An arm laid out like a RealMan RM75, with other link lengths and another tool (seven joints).
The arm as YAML. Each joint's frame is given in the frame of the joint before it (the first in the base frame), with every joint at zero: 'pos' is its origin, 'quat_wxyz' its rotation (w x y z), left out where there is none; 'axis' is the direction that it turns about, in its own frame. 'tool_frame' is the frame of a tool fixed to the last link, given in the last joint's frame.
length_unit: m
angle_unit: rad
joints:
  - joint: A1
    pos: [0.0, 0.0, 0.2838]
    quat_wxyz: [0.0, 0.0, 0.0, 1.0]
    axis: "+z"
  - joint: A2
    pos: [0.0, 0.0, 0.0]
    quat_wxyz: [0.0, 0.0, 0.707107, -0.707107]
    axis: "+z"
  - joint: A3
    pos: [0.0, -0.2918, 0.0]
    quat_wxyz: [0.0, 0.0, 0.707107, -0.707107]
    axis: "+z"
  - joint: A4
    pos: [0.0, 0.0, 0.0]
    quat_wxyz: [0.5, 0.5, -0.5, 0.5]
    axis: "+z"
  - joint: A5
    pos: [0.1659, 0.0, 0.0]
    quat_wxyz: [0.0, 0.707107, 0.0, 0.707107]
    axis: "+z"
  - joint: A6
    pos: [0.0, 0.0, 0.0]
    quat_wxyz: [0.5, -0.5, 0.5, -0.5]
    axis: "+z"
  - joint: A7
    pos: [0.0, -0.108, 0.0]
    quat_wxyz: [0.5, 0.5, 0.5, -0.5]
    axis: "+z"
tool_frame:
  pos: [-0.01, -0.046, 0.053]
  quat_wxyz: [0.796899, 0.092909, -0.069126, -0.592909]
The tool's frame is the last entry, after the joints.
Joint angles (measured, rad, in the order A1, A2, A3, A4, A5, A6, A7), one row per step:
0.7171, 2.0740, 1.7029, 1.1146, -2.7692, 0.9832, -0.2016
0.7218, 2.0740, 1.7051, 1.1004, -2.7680, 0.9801, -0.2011
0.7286, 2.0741, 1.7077, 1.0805, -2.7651, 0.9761, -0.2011
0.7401, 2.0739, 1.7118, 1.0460, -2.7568, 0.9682, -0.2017
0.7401, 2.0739, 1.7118, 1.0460, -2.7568, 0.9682, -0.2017
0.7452, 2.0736, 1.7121, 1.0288, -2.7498, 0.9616, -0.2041
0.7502, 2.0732, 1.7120, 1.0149, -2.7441, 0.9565, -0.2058
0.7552, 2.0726, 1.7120, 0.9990, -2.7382, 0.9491, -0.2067
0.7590, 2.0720, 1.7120, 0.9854, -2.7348, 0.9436, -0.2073
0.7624, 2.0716, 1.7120, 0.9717, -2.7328, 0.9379, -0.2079
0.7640, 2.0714, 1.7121, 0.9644, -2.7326, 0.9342, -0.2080
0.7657, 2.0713, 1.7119, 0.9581, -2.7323, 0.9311, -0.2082
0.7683, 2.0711, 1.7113, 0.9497, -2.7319, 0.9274, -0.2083
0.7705, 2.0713, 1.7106, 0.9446, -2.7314, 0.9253, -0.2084
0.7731, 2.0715, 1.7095, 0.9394, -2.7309, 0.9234, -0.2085
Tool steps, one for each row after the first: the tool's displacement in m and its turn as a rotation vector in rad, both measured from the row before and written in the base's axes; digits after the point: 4 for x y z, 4 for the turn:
0.0015, 0.0007, -0.0012, -0.0027, 0.0005, -0.0072
0.0018, 0.0008, -0.0019, -0.0050, 0.0011, -0.0095
0.0029, 0.0012, -0.0034, -0.0089, 0.0044, -0.0161
0.0000, 0.0000, 0.0000, 0.0000, 0.0000, 0.0000
0.0011, 0.0005, -0.0019, -0.0048, 0.0032, -0.0051
0.0005, 0.0005, -0.0015, -0.0040, 0.0024, -0.0035
0.0009, 0.0007, -0.0014, -0.0026, 0.0030, -0.0045
0.0013, 0.0005, -0.0012, -0.0023, 0.0008, -0.0047
0.0015, 0.0004, -0.0012, -0.0021, -0.0004, -0.0049
0.0009, 0.0003, -0.0005, -0.0003, -0.0007, -0.0025
0.0006, 0.0002, -0.0005, -0.0006, -0.0007, -0.0017
0.0007, 0.0003, -0.0008, -0.0012, -0.0012, -0.0021
0.0001, 0.0002, -0.0007, -0.0013, -0.0005, -0.0006
-0.0001, 0.0002, -0.0008, -0.0018, -0.0009, -0.0002

